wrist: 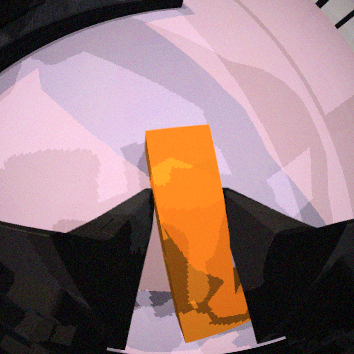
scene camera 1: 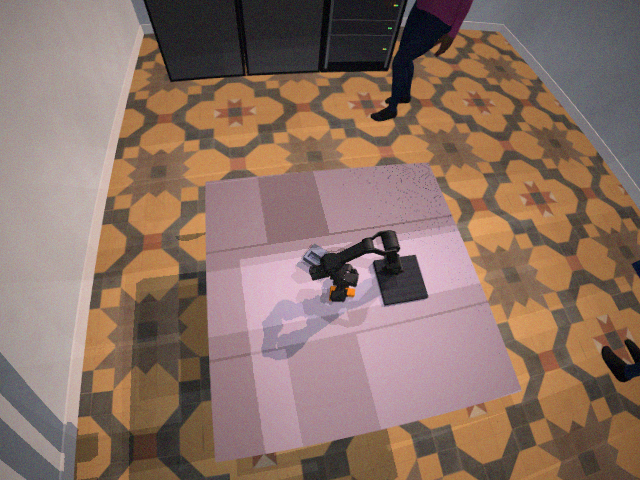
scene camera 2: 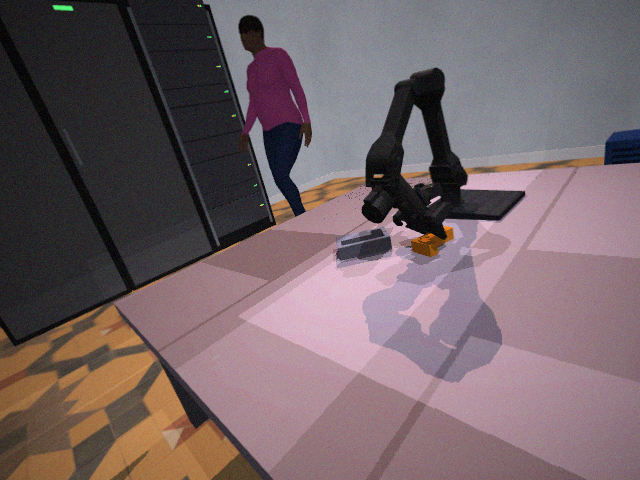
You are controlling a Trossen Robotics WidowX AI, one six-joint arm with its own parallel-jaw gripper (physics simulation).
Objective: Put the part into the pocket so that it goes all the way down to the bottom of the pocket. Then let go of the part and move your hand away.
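Frame: origin at the arm's base, x ahead, y left, z up, level; centimetres.
Seen in the pictures: gripper, between the fingertips: (wrist: 186, 195) (scene camera 1: 347, 293) (scene camera 2: 440, 238); arm's base, origin of its link: (wrist: 11, 8) (scene camera 1: 390, 269) (scene camera 2: 450, 203).
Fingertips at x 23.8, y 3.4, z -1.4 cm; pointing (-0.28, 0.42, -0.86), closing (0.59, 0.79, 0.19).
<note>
Pixels of each thing's top centre, then the offset from my fingertips to it. Level surfaces: height alone.
- orange part, centre of its top: (wrist: 230, 239) (scene camera 2: 436, 234) (scene camera 1: 342, 293) dx +2.6, dy +0.0, dz +2.0 cm
- grey block with the pocket, centre of its top: (scene camera 2: 361, 236) (scene camera 1: 321, 257) dx +5.4, dy -19.3, dz +2.6 cm
- pinkish table, height of its surface: dz -1.0 cm
The orange part (scene camera 1: 351, 292) (scene camera 2: 424, 246) (wrist: 189, 220) is a blocky piece with a long bar, low at the table top. My gripper (scene camera 1: 339, 295) (scene camera 2: 438, 235) (wrist: 186, 195) points down and is shut on the bar, with one finger against each long side in the wrist view. The bar runs slightly slanted between the fingers. Its side foot is hidden there. The grey block with the pocket (scene camera 1: 307, 256) (scene camera 2: 364, 252) lies on the table apart from the part, left of it in scene camera 2 and up and left of it in scene camera 1.
The arm stands on a black base plate (scene camera 1: 405, 289) (scene camera 2: 488, 206) at the right of the part. The pinkish table (scene camera 1: 330, 392) (scene camera 2: 310, 413) carries the arm's shadow. Dark cabinets (scene camera 1: 281, 36) (scene camera 2: 87, 129) and a person in a magenta top (scene camera 2: 273, 87) stand beyond the table.
</note>
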